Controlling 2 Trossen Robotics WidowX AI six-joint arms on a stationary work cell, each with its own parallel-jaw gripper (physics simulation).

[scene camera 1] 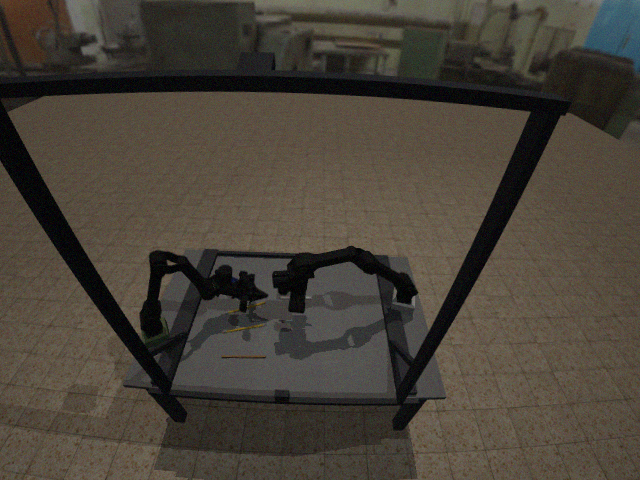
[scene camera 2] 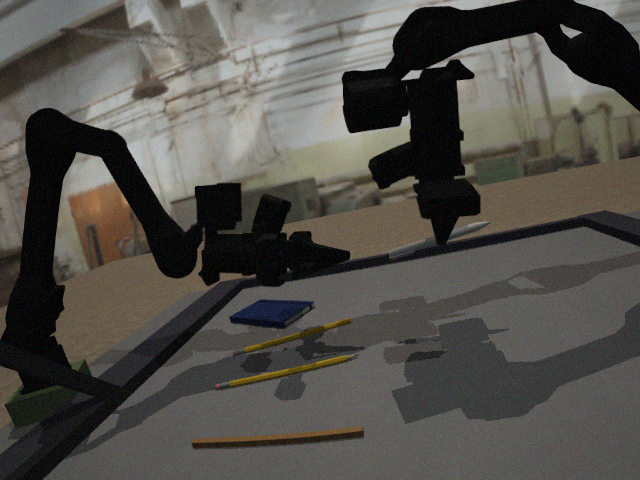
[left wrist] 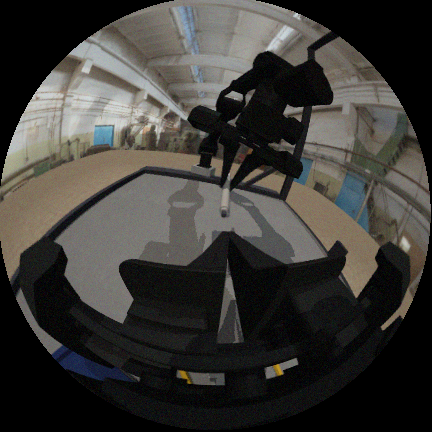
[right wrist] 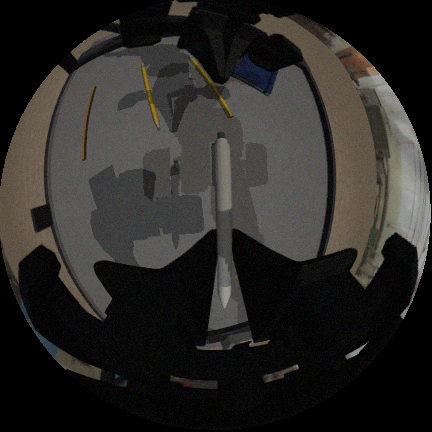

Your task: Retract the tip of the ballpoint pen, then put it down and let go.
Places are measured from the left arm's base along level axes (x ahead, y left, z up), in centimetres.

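Pixels of known places: left gripper, between the fingertips: [scene camera 1: 267,295] [scene camera 2: 349,255] [left wrist: 226,236] [right wrist: 220,81]; right gripper, between the fingertips: [scene camera 1: 297,298] [scene camera 2: 440,242] [left wrist: 224,188] [right wrist: 223,234]; left arm's base, origin of its link: [scene camera 1: 154,329]; right arm's base, origin of its link: [scene camera 1: 404,297] [left wrist: 203,165] [right wrist: 240,345].
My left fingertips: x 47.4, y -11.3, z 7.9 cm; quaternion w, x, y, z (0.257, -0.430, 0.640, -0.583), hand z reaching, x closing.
Note:
Ahead of a thing's pixels: the offset from my left fingertips to its top centre.
The ballpoint pen @(dx +9.8, dy -6.7, dz +1.9 cm) [scene camera 2: 467,229] [left wrist: 225,202] [right wrist: 223,175] is white and grey with a dark button end. My right gripper [scene camera 2: 440,240] [right wrist: 223,234] points down and is shut on its grey part, holding it above the table. In the right wrist view its pointed end lies between my fingers; whether the writing tip is out is too small to tell. The button end faces my left gripper [scene camera 2: 347,254] [left wrist: 226,236] [right wrist: 220,81], which is shut and empty, nearly level, and stands apart from the pen, to its left in scene camera 2.
A blue notebook @(dx -9.1, dy +21.0, dz -10.7 cm) [scene camera 2: 271,312] [right wrist: 254,75] and two yellow pencils @(dx -12.9, dy -2.7, dz -11.0 cm) [scene camera 2: 292,370] @(dx -9.1, dy +7.3, dz -11.2 cm) [scene camera 2: 286,339] lie on the table below my left gripper. An orange stick @(dx -17.9, dy -14.9, dz -11.2 cm) [scene camera 2: 279,438] [right wrist: 87,122] [scene camera 1: 243,356] lies nearer the front. A dark frame [scene camera 1: 516,191] stands around the table.

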